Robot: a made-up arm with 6 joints.
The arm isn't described. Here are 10 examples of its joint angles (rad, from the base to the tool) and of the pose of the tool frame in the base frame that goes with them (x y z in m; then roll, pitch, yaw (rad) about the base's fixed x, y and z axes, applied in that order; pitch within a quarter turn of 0, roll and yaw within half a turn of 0).
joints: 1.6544 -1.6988 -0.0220 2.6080 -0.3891 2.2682
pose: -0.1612 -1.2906 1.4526 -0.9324 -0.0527 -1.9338
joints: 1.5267 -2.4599 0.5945 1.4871 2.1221 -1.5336
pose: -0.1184 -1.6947 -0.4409 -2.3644 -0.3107 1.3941
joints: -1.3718 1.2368 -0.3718 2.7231 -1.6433 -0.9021
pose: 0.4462 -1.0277 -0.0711 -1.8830 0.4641 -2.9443
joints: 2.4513 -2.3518 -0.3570 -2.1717 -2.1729 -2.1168
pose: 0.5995 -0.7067 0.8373 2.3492 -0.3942 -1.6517
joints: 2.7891 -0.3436 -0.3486 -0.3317 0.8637 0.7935
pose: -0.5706 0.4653 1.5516 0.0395 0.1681 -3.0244
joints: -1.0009 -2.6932 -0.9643 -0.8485 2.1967 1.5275
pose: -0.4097 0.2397 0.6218 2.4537 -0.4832 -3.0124
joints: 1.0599 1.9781 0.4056 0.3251 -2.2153 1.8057
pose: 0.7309 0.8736 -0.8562 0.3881 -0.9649 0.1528
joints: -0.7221 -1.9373 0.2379 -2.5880 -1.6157 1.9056
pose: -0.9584 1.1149 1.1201 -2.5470 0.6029 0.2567
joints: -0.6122 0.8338 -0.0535 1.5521 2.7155 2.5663
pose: 1.3694 -0.9267 0.7071 -1.2775 -0.8744 -0.1321
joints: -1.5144 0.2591 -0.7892 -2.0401 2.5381 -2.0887
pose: 0.1082 -0.5497 0.6439 -1.5487 -0.8803 0.5214
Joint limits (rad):
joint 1: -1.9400..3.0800
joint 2: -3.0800..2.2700
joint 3: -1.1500..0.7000
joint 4: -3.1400..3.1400
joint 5: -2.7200..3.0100
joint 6: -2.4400..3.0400
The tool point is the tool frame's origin. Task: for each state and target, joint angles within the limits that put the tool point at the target. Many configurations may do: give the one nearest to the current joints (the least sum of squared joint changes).
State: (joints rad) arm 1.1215 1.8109 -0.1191 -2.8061 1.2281 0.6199
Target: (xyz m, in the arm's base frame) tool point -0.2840 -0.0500 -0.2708
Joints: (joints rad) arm 1.2094 2.2663 -0.5588 -2.7172 1.2246 0.6208
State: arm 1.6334 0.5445 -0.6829 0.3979 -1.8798 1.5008
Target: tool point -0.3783 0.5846 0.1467
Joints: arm 2.4115 1.0977 -0.9549 0.5701 -1.8777 1.4904
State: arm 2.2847 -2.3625 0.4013 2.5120 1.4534 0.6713
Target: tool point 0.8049 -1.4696 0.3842
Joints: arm 2.2297 -2.2963 0.2112 2.5584 1.4549 0.6699
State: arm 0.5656 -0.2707 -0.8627 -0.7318 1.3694 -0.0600
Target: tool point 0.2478 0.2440 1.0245
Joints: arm 1.1346 -0.5782 -0.8276 -1.1176 1.3863 -0.0542
